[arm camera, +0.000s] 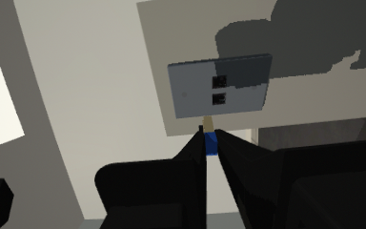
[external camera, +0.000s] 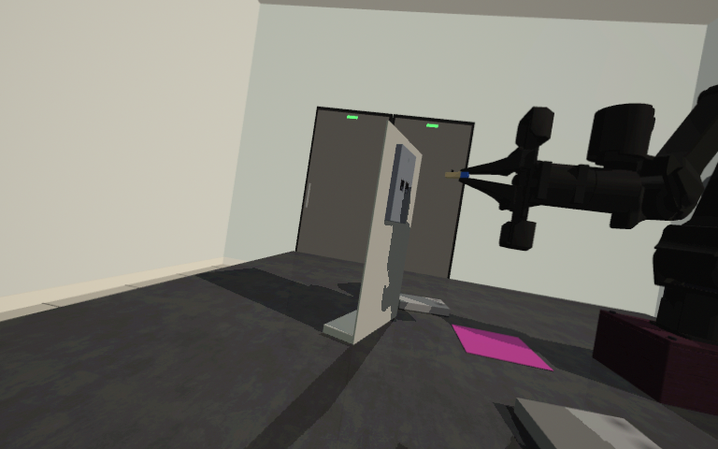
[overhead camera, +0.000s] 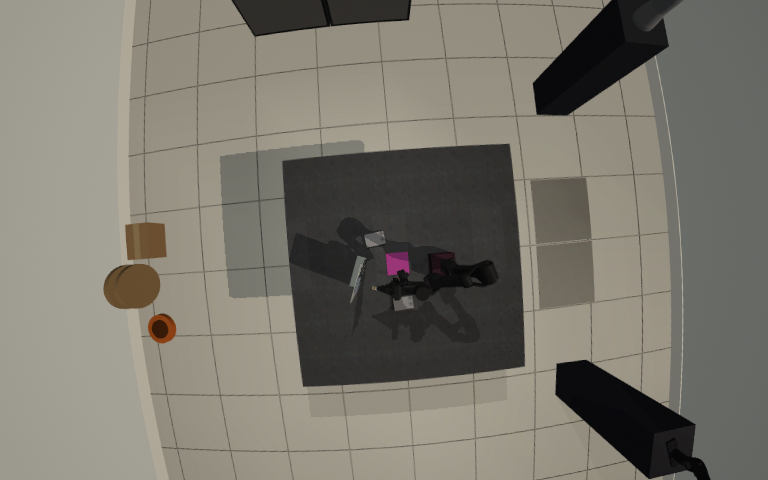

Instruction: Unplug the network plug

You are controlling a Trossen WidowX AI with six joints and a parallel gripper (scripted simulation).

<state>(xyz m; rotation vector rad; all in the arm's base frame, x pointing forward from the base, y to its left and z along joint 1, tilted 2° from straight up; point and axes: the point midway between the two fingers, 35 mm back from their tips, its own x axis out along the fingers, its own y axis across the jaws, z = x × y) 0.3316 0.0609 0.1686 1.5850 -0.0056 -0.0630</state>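
Right now the marked square is 26 cm below my gripper tip, 11 cm behind it and 8 cm to the right of it. Also, from my gripper tip: network plug: 1 cm ahead; then upright panel: 12 cm below, 9 cm ahead, 3 cm to the right.
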